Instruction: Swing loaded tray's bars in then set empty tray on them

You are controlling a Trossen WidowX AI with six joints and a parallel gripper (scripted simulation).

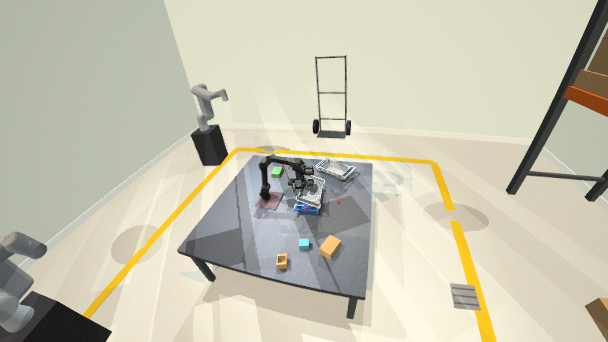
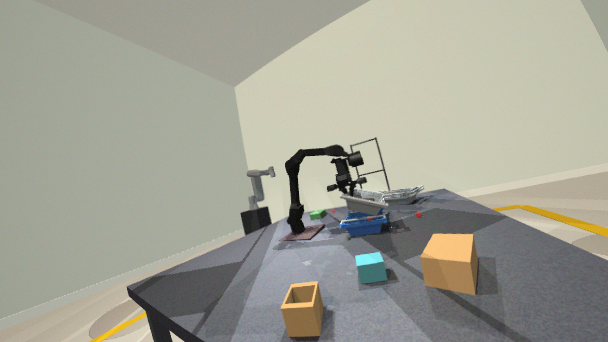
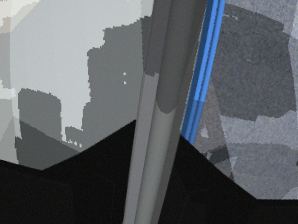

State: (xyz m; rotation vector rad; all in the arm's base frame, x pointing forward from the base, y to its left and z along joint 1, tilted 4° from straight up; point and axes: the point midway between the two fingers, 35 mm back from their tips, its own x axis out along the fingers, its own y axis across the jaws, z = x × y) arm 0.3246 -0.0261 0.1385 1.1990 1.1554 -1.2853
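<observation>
The grey tray lies 70 mm ahead of my gripper tip and 10 mm above it. Round my gripper tip: red block (280 mm ahead, 10 mm to the left, 120 mm below); orange box (230 mm ahead, 430 mm to the right, 90 mm below); teal cube (60 mm ahead, 410 mm to the right, 100 mm below).
</observation>
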